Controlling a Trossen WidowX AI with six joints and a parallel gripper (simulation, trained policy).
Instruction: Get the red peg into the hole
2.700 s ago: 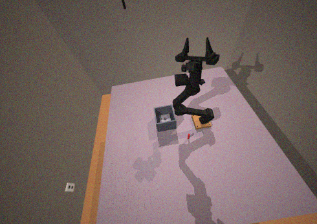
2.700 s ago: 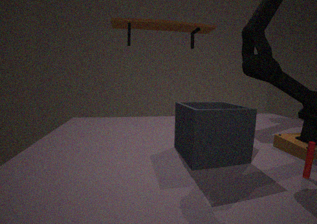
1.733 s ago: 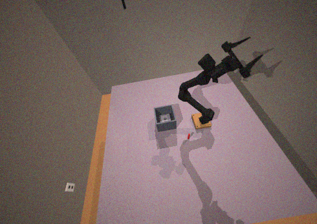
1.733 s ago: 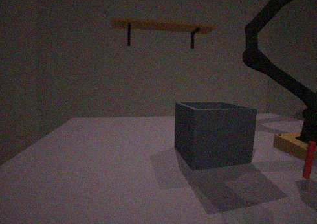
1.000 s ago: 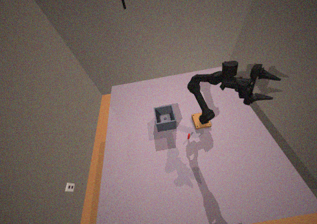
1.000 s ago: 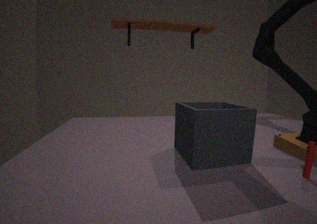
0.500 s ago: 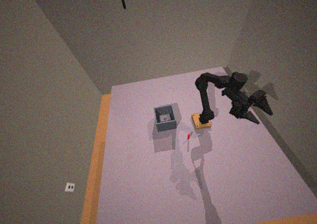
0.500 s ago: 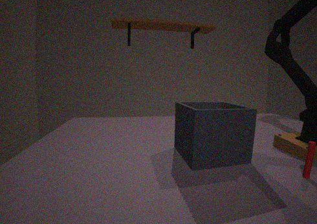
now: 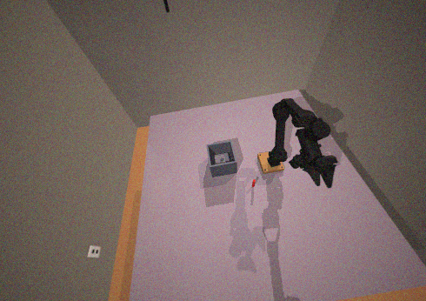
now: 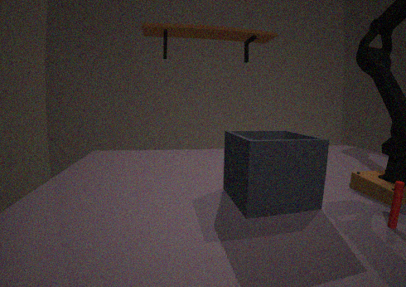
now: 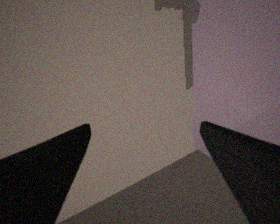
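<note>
The red peg lies 35 cm below my gripper tip, 21 cm to the right of it and 14 cm ahead of it. Also, from my gripper tip: pale plate (41 cm to the right, 34 cm below, 27 cm ahead).
</note>
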